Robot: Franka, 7 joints.
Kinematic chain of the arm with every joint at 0, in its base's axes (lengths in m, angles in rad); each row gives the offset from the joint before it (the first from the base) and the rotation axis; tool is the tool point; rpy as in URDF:
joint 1: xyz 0 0 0.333 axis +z
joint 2: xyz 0 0 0 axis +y
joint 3: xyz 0 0 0.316 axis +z
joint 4: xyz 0.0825 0 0 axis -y
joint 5: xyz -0.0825 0 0.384 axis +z
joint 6: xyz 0 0 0 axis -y
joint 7: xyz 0.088 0 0 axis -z
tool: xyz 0 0 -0.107 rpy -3.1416 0 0
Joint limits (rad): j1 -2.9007..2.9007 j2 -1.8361..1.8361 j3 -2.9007..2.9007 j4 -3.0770..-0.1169 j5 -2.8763..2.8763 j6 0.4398..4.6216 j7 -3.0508..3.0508
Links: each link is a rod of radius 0.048 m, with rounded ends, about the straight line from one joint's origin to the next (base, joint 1, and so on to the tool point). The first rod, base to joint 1, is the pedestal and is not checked.
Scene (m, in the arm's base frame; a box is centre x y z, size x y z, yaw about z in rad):
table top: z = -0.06
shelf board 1: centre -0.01 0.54 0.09 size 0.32 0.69 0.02 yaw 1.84
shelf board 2: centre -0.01 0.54 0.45 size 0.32 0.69 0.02 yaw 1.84
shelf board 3: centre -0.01 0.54 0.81 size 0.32 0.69 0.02 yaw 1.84
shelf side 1: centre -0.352 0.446 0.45 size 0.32 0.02 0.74 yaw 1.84
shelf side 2: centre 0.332 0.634 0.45 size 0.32 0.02 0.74 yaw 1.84
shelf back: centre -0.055 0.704 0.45 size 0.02 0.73 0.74 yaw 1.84
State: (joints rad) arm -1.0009 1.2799 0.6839 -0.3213 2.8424 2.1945 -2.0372
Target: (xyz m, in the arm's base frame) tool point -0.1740 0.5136 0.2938
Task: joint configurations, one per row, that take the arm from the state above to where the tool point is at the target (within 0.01 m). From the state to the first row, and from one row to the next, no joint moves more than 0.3 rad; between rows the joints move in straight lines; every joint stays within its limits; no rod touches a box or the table.
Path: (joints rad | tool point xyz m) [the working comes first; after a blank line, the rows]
Joints at the target: 0.4621 1.3249 1.4791 -2.1909 2.8763 2.6313 -2.0372
Straight joint move there: touches shelf side 2.

1: -0.9140 1.2924 0.7933 -0.6072 2.8462 2.3487 -2.0372 | 0.6766 -0.5213 0.3525
2: -0.8271 1.3049 0.9028 -0.8932 2.8499 2.5030 -2.0372 | 0.7623 -0.3181 0.2520
3: -0.7402 1.3174 1.0122 -1.1791 2.8537 2.6572 -2.0372 | 0.7657 -0.0831 0.1904
4: -0.6532 1.3300 1.1217 -1.4651 2.8575 2.8115 -2.0372 | 0.6830 0.1387 0.1693
5: -0.5663 1.3425 1.2311 -1.7510 2.8612 2.9657 -2.0372 | 0.5309 0.3055 0.1817
6: -0.4794 1.3550 1.3405 -2.0369 2.8650 3.1199 -2.0372 | 0.3413 0.3903 0.2144
7: -0.3925 1.3675 1.4500 -2.3229 2.8688 3.2742 -2.0372 | 0.1535 0.3858 0.2523
8: -0.3056 1.3800 1.5594 -2.6088 2.8725 3.4284 -2.0372 | 0.0042 0.3054 0.2816
9: -0.2187 1.3925 1.6689 -2.8948 2.8763 3.5827 -2.0372 | -0.0814 0.1779 0.2938
10: -0.0485 1.3756 1.6214 -2.7188 2.8763 3.3448 -2.0372 | -0.1045 0.2626 0.2943
11: 0.1217 1.3587 1.5740 -2.5428 2.8763 3.1070 -2.0372 | -0.1282 0.3490 0.2933
12: 0.2919 1.3418 1.5266 -2.3668 2.8763 2.8692 -2.0372 | -0.1516 0.4338 0.2923
13: 0.4621 1.3249 1.4791 -2.1909 2.8763 2.6313 -2.0372 | -0.1740 0.5136 0.2938

